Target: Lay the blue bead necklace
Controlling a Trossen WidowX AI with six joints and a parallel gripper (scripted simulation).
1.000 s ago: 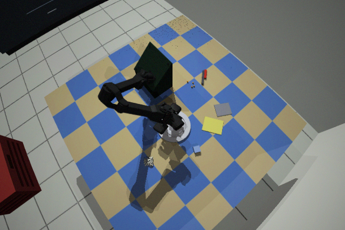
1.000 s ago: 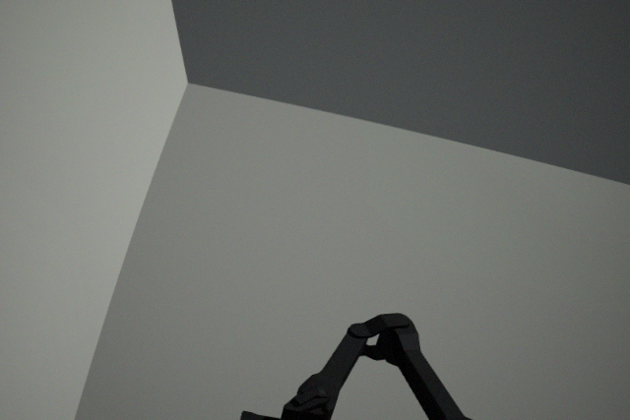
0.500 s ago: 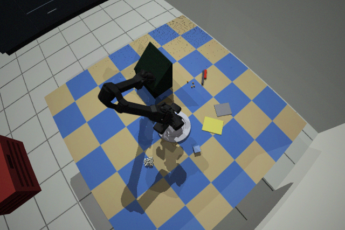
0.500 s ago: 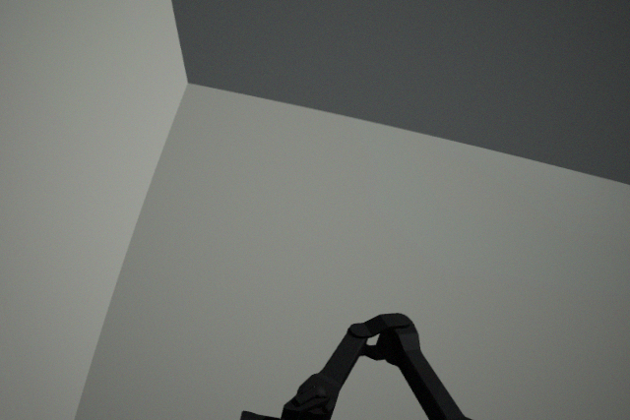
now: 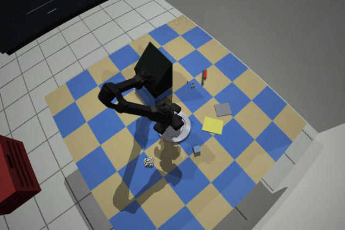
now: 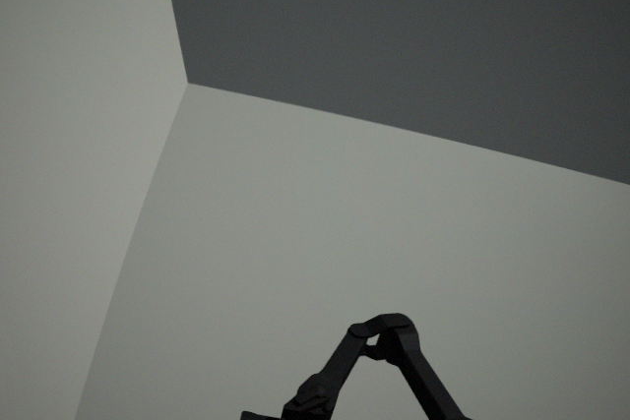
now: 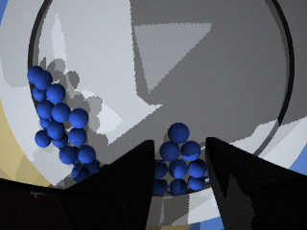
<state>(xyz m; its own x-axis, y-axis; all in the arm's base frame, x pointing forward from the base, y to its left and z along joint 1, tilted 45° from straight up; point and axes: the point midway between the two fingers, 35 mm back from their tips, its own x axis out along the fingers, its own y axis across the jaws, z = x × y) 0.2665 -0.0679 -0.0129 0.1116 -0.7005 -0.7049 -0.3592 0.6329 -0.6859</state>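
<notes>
Now: the round white bead board 30 mm ahead of my gripper tip, 20 mm to the left of it and 10 mm below it. Also, from my gripper tip: small blue cube (220 mm ahead, 60 mm to the left, 10 mm below); grey square (340 mm to the left, 110 mm ahead, 10 mm below); yellow pad (220 mm to the left, 160 mm ahead, 10 mm below).
</notes>
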